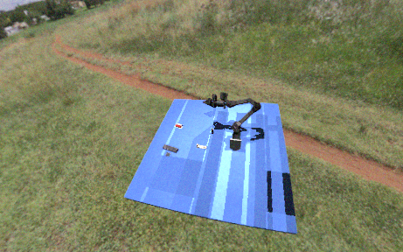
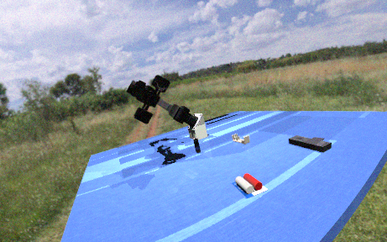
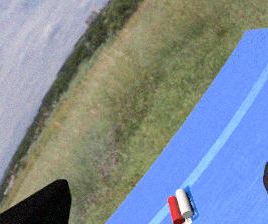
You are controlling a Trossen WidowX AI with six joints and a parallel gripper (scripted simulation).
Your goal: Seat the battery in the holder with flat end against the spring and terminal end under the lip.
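The battery is 12 cm behind my gripper tip, 15 cm to the left of it and 23 cm below it. From my gripper tip the other things lie so: blister card 27 cm ahead, 14 cm to the left, 25 cm below.
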